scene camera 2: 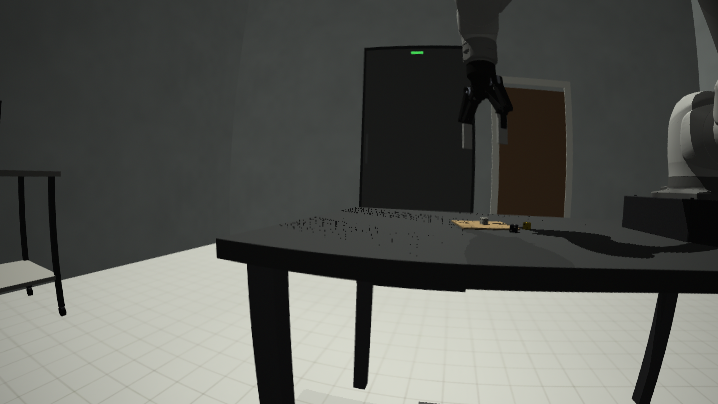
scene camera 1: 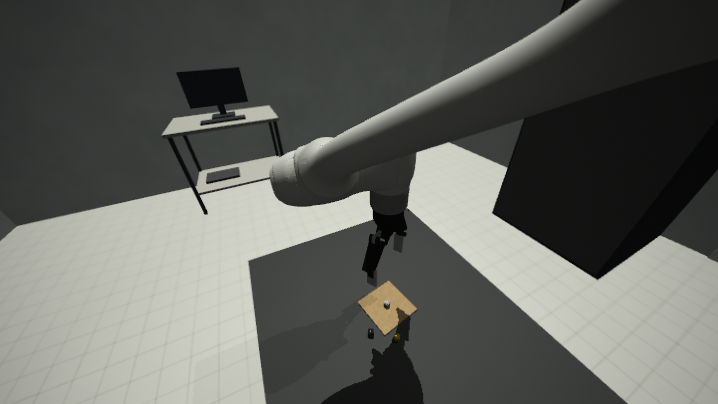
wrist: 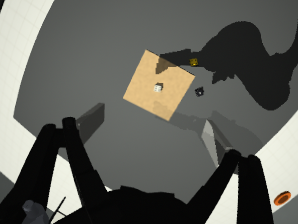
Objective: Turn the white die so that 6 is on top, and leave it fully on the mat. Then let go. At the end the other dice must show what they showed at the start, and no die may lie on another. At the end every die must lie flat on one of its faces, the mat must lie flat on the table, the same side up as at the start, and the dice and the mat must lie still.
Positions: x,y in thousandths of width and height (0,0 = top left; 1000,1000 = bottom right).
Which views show the gripper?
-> Scene camera 2, scene camera 1 and the wrist view: all of them.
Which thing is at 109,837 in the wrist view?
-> The gripper.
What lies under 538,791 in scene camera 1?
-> A tan mat.
